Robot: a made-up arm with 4 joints. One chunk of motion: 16 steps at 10 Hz.
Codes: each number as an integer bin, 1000 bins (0 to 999) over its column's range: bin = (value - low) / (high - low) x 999, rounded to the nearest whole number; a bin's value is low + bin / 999 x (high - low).
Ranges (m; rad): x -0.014..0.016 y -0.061..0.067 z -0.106..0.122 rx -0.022..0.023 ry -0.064..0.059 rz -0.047..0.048
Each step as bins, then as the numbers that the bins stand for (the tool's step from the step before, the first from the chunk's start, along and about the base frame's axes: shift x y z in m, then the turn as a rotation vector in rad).
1 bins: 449 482 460 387 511 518
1 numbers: -0.00052 0.00076 -0.00102 -0.00457 -0.00108 0.00226
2 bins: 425 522 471 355 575 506
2 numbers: -0.00124 0.00588 0.00150 -0.00601 0.00680 0.00112
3 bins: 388 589 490 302 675 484
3 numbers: -0.00235 0.01447 0.00583 -0.00840 0.01911 -0.00097
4 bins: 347 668 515 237 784 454
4 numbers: -0.00358 0.02459 0.01154 -0.01132 0.03253 -0.00383
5 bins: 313 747 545 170 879 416
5 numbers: -0.00460 0.03471 0.01838 -0.01434 0.04423 -0.00744
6 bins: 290 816 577 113 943 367
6 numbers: -0.00529 0.04355 0.02569 -0.01691 0.05211 -0.01210
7 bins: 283 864 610 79 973 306
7 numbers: -0.00550 0.04970 0.03322 -0.01844 0.05580 -0.01790
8 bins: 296 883 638 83 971 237
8 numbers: -0.00511 0.05214 0.03961 -0.01826 0.05555 -0.02446
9 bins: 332 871 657 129 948 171
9 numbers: -0.00403 0.05060 0.04395 -0.01619 0.05272 -0.03074
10 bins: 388 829 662 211 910 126
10 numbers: -0.00235 0.04522 0.04509 -0.01250 0.04804 -0.03502
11 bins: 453 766 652 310 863 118
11 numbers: -0.00040 0.03715 0.04280 -0.00804 0.04226 -0.03578
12 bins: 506 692 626 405 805 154
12 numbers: 0.00120 0.02766 0.03687 -0.00376 0.03511 -0.03236
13 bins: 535 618 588 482 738 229
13 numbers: 0.00207 0.01818 0.02820 -0.00029 0.02686 -0.02522
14 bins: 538 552 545 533 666 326
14 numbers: 0.00216 0.00973 0.01838 0.00201 0.01800 -0.01600
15 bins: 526 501 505 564 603 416
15 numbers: 0.00180 0.00319 0.00926 0.00341 0.01024 -0.00744
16 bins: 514 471 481 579 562 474
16 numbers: 0.00144 -0.00065 0.00378 0.00408 0.00520 -0.00192
